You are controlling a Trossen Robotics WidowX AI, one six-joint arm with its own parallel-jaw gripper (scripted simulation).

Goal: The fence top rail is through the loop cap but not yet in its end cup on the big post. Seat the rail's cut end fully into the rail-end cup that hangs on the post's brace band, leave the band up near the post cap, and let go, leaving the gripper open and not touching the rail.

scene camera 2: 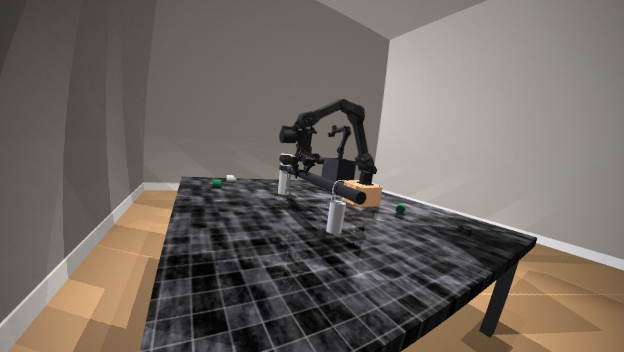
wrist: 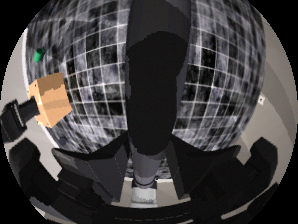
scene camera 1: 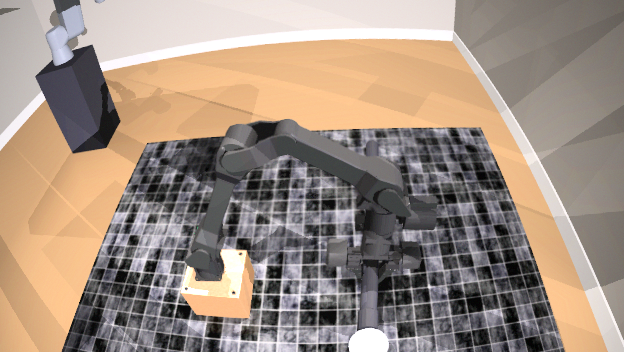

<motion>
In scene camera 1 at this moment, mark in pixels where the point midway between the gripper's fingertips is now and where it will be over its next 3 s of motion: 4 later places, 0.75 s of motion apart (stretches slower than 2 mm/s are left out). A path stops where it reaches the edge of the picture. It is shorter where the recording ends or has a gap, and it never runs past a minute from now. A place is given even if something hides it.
My gripper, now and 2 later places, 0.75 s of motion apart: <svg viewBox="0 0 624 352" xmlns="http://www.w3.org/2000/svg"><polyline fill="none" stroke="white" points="368,282 370,260 371,240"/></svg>
</motion>
